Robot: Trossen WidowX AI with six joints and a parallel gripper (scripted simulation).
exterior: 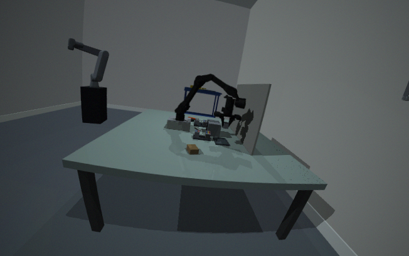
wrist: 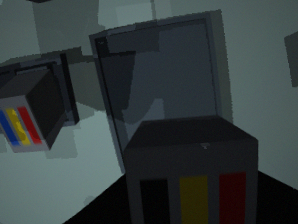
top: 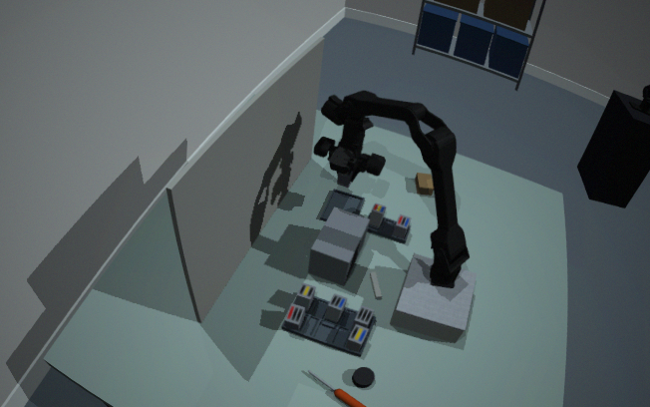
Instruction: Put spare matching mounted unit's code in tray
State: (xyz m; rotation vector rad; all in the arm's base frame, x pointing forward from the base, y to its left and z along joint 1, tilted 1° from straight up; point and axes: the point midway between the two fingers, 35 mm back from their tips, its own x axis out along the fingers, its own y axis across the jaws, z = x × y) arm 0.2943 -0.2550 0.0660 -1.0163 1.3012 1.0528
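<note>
The tray lies 110 mm below my gripper tip, 10 mm to the left of it and 10 mm behind it. The rest, counted from my gripper tip: tall grey panel 210 mm ahead, 140 mm to the left, 110 mm above; mounted unit 200 mm to the left, 60 mm below, 10 mm behind; striped spare 110 mm behind, 70 mm below, 40 mm to the left.
</note>
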